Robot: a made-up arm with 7 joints.
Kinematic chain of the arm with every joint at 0, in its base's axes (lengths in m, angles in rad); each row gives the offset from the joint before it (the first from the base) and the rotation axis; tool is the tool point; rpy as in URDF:
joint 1: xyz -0.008 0.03 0.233 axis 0 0.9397 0.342
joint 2: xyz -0.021 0.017 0 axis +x
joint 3: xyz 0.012 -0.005 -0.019 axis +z
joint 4: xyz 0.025 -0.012 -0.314 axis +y
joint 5: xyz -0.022 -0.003 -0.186 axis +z
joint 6: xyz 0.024 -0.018 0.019 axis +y
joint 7: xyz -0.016 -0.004 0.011 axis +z
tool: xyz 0 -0.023 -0.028 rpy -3.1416 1.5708 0
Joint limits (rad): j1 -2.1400..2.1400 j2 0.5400..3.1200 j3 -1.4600..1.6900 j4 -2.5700..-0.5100 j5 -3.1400..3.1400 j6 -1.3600..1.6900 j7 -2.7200..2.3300
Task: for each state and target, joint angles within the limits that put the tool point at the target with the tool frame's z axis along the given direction. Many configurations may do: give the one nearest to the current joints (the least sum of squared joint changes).
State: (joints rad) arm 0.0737 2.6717 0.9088 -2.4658 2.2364 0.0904 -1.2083
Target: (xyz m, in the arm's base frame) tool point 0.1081 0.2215 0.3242 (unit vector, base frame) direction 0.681 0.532 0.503
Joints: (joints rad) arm 0.2132 1.8029 0.7743 -2.4750 1.6932 -0.0075 -1.6309
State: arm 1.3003 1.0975 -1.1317 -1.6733 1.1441 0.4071 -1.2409
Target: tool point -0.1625 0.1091 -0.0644 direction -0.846 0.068 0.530
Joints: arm 0.6682 0.7612 -1.0853 -1.7301 1.8077 0.7150 -0.3225
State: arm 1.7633 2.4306 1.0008 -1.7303 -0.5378 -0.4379 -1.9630
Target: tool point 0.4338 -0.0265 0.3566 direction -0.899 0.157 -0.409
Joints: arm 1.1719 3.1200 1.4681 -1.1554 -0.9785 -0.9839 -2.5806
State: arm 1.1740 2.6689 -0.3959 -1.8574 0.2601 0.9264 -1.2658
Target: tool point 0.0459 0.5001 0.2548 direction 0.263 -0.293 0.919
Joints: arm 0.7362 1.9280 -0.0828 -1.1433 -0.1845 0.8394 -0.9078
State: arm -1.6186 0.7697 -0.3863 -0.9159 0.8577 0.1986 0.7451
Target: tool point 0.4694 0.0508 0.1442 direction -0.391 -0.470 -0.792
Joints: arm -1.1599 0.5580 -0.6249 -0.7591 0.8799 0.4244 0.7124
